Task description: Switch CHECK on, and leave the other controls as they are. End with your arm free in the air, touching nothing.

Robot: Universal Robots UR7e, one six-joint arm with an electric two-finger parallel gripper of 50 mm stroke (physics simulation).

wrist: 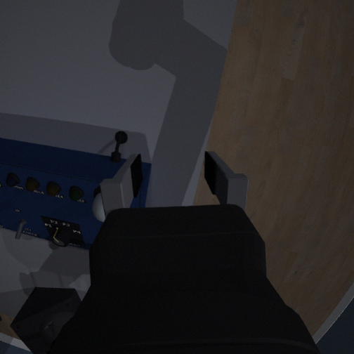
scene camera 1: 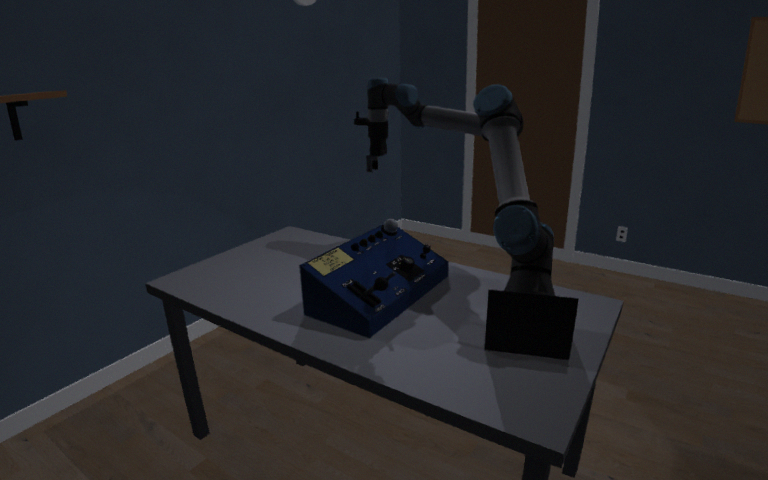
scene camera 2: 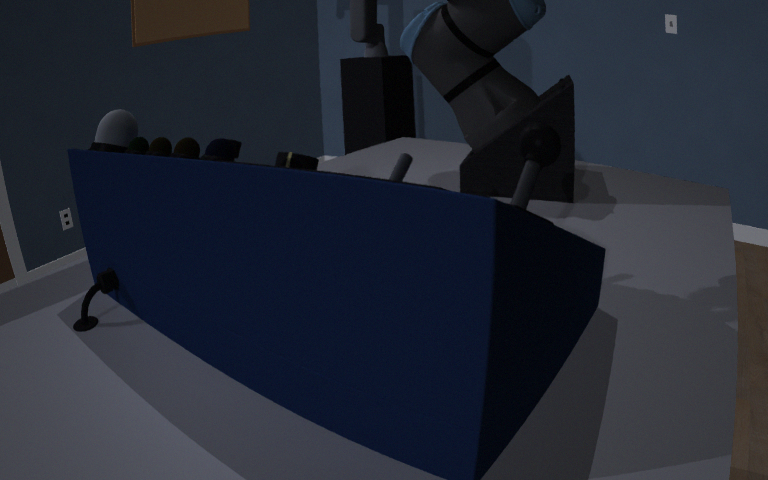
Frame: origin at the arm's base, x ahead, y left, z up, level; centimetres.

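Seen in the pictures: gripper, fingertip midpoint: (scene camera 1: 372,170); arm's base, origin of the base link: (scene camera 1: 528,304) (scene camera 2: 507,124).
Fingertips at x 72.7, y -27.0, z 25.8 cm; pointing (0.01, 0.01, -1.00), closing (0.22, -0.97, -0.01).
Note:
Offsets run from my fingertips to a thing's middle. "spot": to the spot under its first point. Level surfaces: height alone.
The blue control box @(dx -22.6, dy +28.4, dz -26.9 cm) (scene camera 1: 343,300) (scene camera 2: 283,271) (wrist: 75,167) stands on the table. CHECK's small grey toggle lever @(dx -30.4, dy +34.4, dz -24.2 cm) (scene camera 2: 400,167) (wrist: 21,228) stands left of the P1–P4 knob in the wrist view, above the CHECK label. The lever's tip slants toward that label there; I cannot tell its switch position for sure. In scene camera 1 the toggle is small and dark beside the black ball handle. My gripper (scene camera 1: 372,163) (wrist: 172,165) is open and empty, high in the air above the far right end of the box, touching nothing. It does not show in scene camera 2.
A pale dome @(spot: dx -15.6, dy +11.6, dz -16.8 cm) (scene camera 1: 390,226) (scene camera 2: 116,129) (wrist: 98,205), several small round caps, a P1–P4 knob @(dx -29.4, dy +22.4, dz -24.4 cm) (scene camera 1: 406,262) (wrist: 62,236) and a black ball-tipped lever (scene camera 1: 380,283) (scene camera 2: 539,145) stand on the box. A black cable @(spot: dx -5.5, dy +12.3, dz -32.9 cm) (scene camera 2: 86,302) (wrist: 118,146) leaves its back. The table @(dz -35.3 cm) (scene camera 1: 226,277) carries my arm's base.

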